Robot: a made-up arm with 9 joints. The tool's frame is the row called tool.
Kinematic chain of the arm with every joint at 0, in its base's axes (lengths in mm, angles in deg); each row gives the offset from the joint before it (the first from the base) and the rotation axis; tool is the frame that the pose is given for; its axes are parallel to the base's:
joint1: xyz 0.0 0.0 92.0 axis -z
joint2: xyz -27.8 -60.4 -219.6 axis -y
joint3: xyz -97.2 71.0 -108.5 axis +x
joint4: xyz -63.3 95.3 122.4 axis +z
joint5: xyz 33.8 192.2 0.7 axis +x
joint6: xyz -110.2 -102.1 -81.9 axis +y
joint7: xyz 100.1 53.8 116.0 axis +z
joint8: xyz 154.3 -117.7 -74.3 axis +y
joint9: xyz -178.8 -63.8 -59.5 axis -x
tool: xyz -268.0 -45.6 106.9
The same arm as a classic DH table. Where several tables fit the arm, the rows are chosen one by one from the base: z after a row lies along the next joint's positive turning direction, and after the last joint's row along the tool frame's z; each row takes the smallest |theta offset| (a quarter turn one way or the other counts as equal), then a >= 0, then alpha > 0; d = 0 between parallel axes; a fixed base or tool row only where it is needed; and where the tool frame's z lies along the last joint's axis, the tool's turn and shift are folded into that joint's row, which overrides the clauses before.
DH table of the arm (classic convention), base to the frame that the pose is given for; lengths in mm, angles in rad. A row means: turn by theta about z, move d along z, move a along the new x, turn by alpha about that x. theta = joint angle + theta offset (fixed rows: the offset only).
base (fixed): theta0 0, d 0, a 0, alpha 3.1416
joint1: theta0 0, d 127.6, a -27.8, alpha -1.5708
joint2: theta0 -1.5708, d -10.6, a 108.5, alpha -1.5708
joint3: theta0 1.5708, d -160.5, a 95.3, alpha -1.5708
joint4: theta0 0, d 123.1, a 192.2, alpha 1.5708
joint5: theta0 -1.5708, d -76.4, a 81.9, alpha -1.5708
joint6: theta0 -1.5708, d -48.3, a 100.1, alpha 1.5708
joint7: theta0 0, d 41.7, a 154.3, alpha -1.5708
joint8: theta0 1.5708, d -181.5, a 59.5, alpha -1.5708
joint9: theta0 1.5708, d 446.8, a 45.6, alpha -1.5708
tool (fixed): theta0 1.5708, d 106.9, a 0, alpha 0

